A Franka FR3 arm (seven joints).
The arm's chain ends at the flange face. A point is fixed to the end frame.
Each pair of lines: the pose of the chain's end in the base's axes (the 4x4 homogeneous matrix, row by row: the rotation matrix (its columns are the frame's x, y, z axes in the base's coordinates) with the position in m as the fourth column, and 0 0 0 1 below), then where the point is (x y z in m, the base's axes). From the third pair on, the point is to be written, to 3 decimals.
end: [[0.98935 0.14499 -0.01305 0.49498], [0.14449 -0.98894 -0.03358 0.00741], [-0.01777 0.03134 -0.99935 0.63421], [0 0 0 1]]
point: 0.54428 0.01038 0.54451
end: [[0.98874 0.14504 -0.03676 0.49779], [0.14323 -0.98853 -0.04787 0.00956], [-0.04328 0.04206 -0.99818 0.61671], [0 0 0 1]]
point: 0.54495 0.01120 0.52583
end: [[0.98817 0.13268 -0.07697 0.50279], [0.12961 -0.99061 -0.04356 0.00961], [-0.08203 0.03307 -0.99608 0.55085], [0 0 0 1]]
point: 0.546 0.011 0.458
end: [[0.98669 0.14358 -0.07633 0.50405], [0.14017 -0.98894 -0.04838 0.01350], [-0.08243 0.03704 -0.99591 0.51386], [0 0 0 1]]
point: 0.548 0.015 0.421
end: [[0.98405 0.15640 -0.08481 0.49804], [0.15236 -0.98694 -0.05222 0.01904], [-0.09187 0.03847 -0.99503 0.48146], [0 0 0 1]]
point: 0.541 0.021 0.388
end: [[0.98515 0.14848 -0.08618 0.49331], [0.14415 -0.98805 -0.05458 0.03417], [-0.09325 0.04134 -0.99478 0.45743], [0 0 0 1]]
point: 0.536 0.035 0.364
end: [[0.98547 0.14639 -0.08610 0.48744], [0.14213 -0.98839 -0.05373 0.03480], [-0.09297 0.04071 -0.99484 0.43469], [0 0 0 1]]
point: 0.530 0.036 0.342
